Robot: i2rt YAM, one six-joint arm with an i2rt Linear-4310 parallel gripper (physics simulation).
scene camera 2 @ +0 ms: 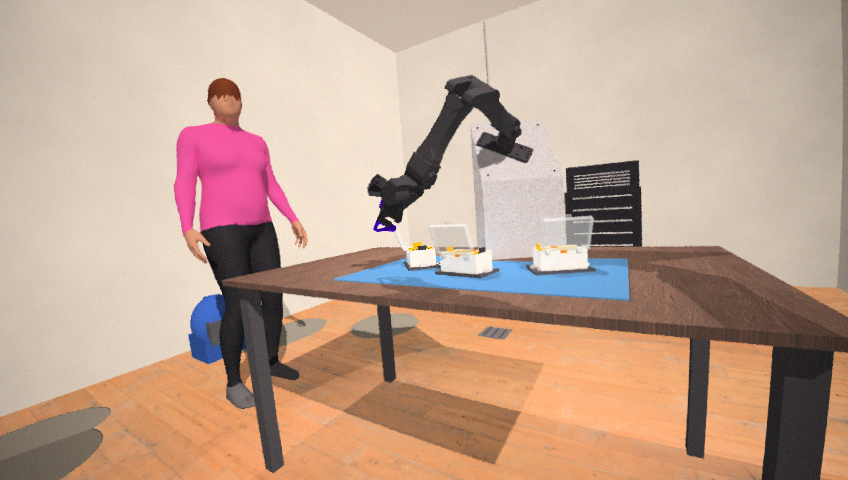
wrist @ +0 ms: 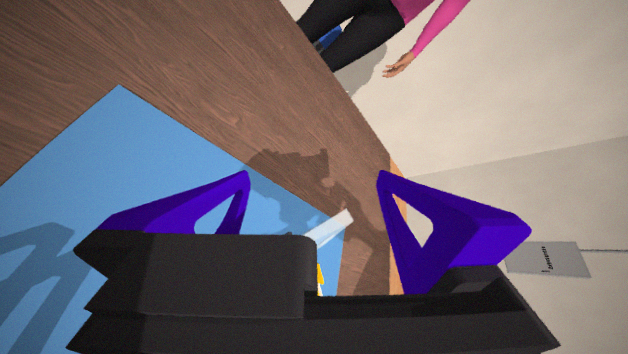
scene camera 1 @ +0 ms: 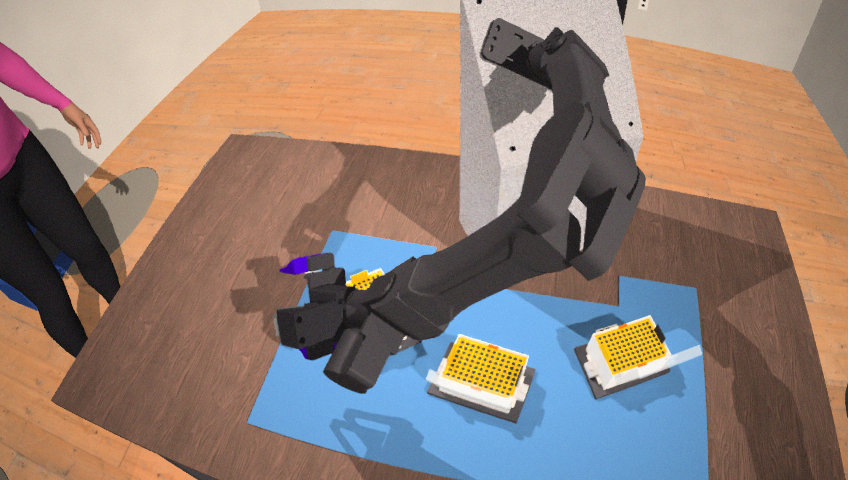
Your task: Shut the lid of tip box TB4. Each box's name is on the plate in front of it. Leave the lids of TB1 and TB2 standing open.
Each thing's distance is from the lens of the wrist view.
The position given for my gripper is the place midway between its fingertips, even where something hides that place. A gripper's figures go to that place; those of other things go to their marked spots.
my gripper (wrist: 313, 177): 0.13 m
blue mat (wrist: 122, 153): 0.27 m
